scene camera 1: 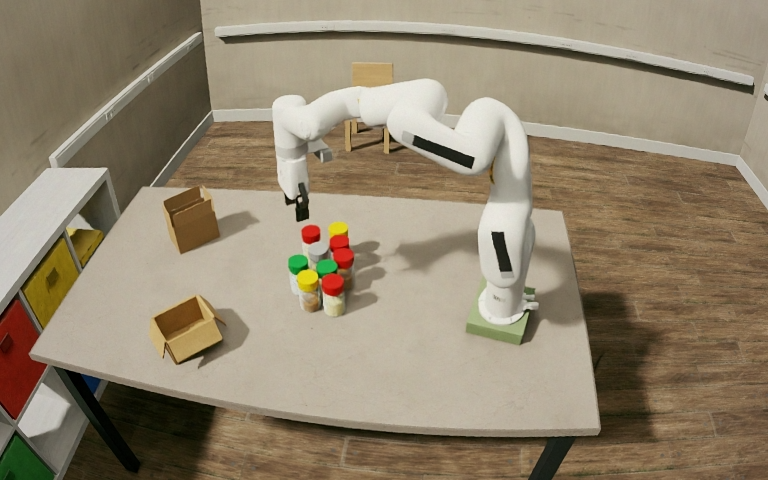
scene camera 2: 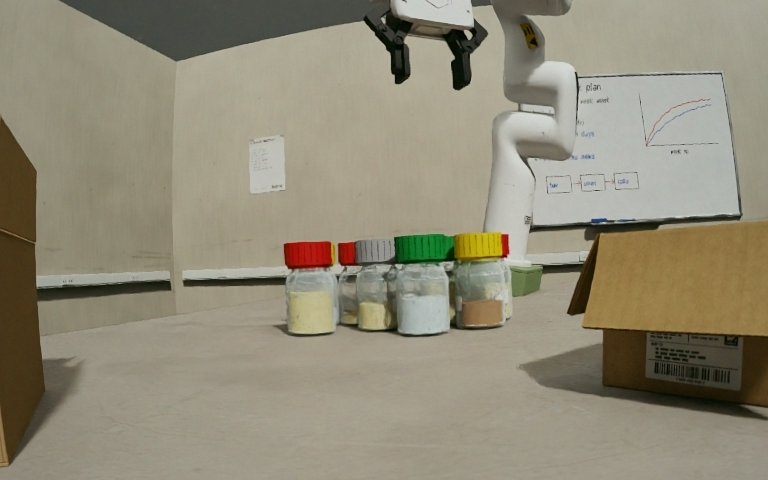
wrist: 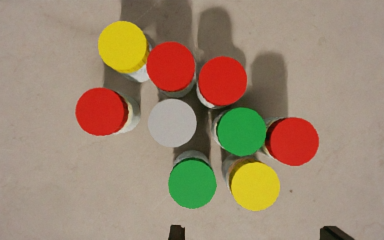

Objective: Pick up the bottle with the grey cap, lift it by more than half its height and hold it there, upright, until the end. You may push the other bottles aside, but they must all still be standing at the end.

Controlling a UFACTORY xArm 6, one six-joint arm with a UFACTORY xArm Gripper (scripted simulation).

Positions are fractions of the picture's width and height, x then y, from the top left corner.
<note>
In view: my gripper (scene camera 2: 0.56, 0.18), a yellow-capped bottle (wrist: 0.32, 0.19), a red-capped bottle (scene camera 2: 0.45, 0.52), a red-capped bottle (scene camera 1: 0.43, 0.59) and a red-capped bottle (scene camera 2: 0.40, 0.64).
My gripper shows as well in scene camera 1 (scene camera 1: 0.39, 0.44).
</note>
